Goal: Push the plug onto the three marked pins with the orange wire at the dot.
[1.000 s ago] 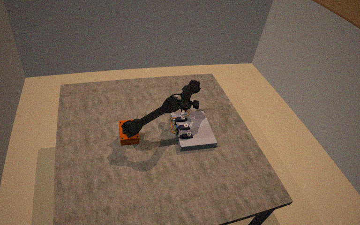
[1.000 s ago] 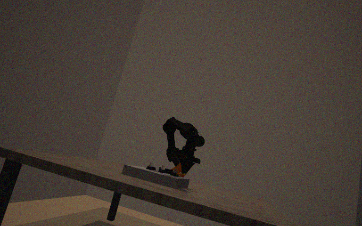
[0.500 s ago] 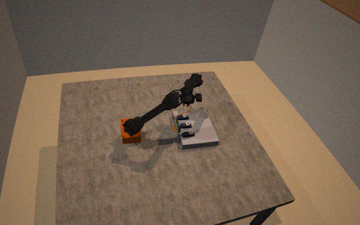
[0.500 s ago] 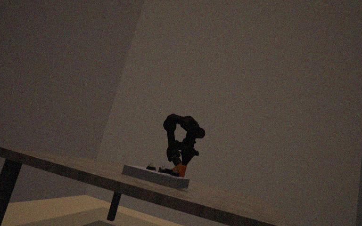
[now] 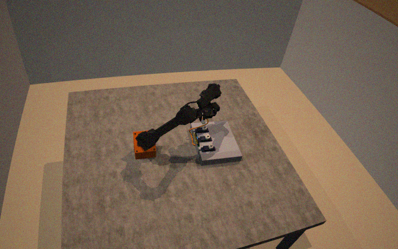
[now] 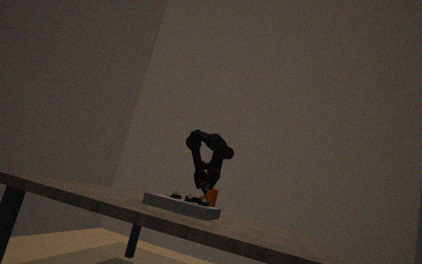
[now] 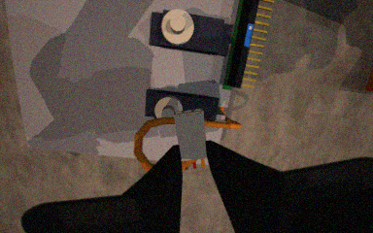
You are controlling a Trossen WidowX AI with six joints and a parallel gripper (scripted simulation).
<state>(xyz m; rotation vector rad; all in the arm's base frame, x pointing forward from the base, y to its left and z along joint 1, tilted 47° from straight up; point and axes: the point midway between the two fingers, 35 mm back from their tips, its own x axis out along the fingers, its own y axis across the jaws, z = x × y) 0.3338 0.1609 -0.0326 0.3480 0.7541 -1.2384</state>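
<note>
Right now the blue band is 90 mm to the right of my gripper tip, 50 mm below it and 40 mm behind it. From my gripper tip the other things lie so: grey printed holder 120 mm ahead, 100 mm below, 80 mm to the right.
</note>
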